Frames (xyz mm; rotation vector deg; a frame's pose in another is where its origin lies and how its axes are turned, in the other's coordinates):
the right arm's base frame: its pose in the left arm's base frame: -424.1 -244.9 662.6 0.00 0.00 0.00
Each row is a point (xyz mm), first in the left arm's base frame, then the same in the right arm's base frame.
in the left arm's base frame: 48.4 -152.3 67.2
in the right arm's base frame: 472.5 92.6 -595.4
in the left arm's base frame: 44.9 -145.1 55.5
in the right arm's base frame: 469.0 99.8 -607.1
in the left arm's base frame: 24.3 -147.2 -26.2
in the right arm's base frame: 448.4 97.7 -688.8
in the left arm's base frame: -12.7 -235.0 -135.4
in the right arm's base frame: 411.4 9.9 -798.0
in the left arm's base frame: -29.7 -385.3 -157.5
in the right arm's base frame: 394.4 -140.4 -820.1
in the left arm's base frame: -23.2 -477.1 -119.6
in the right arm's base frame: 400.9 -232.2 -782.2
